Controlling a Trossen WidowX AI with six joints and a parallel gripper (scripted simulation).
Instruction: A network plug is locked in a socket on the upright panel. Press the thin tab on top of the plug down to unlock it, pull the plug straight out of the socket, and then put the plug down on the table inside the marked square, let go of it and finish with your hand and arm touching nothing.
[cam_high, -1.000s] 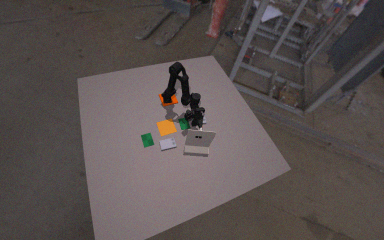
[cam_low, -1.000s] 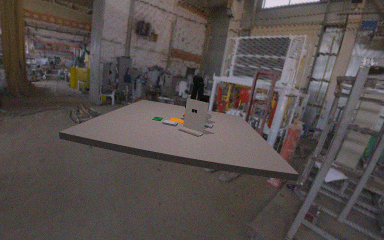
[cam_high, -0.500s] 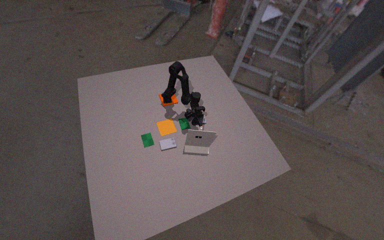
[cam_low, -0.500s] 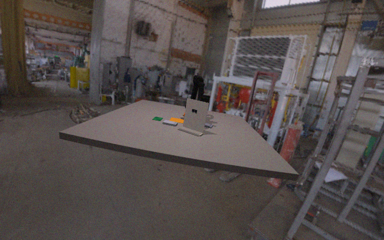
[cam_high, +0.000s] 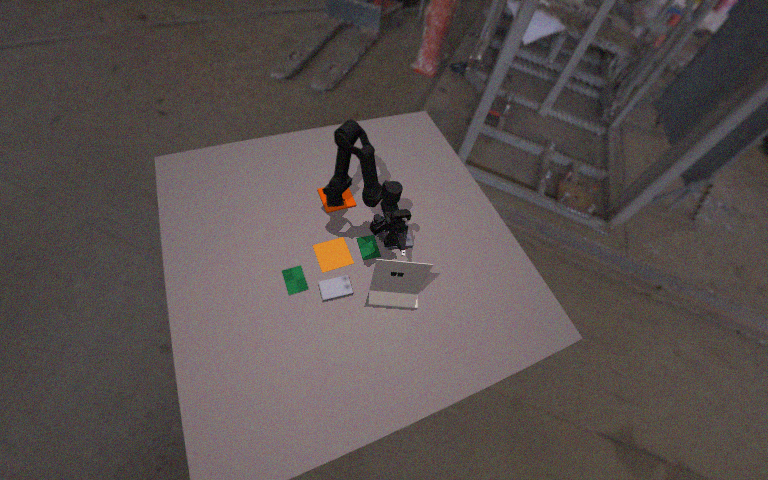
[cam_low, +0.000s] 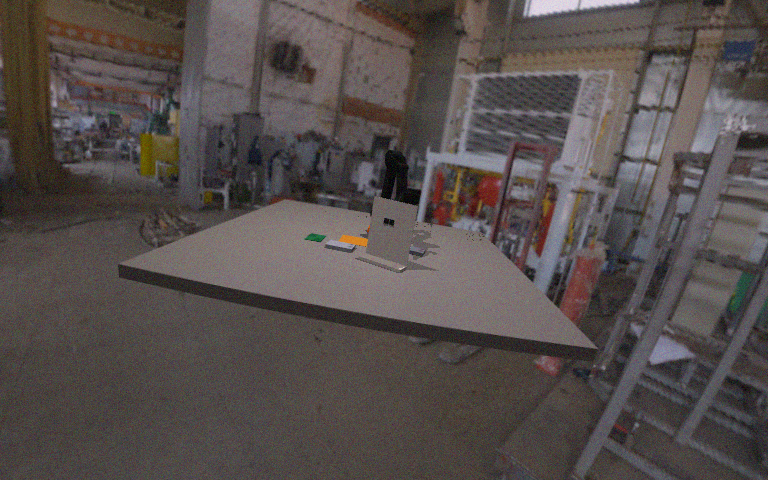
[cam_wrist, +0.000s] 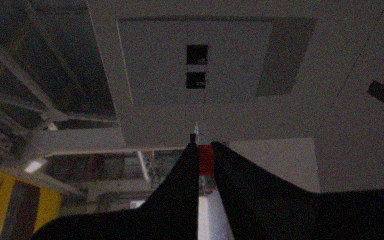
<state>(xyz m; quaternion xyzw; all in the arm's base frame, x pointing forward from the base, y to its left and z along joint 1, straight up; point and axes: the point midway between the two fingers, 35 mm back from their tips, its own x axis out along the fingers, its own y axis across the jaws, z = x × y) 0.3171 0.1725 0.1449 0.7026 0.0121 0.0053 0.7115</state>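
My gripper tip is now 11 cm past the orange square, 21 cm to the left of it and 15 cm above it. Round my gripper tip: grey panel 9 cm ahead, 3 cm to the right, 5 cm below; then plug right at my gripper tip.
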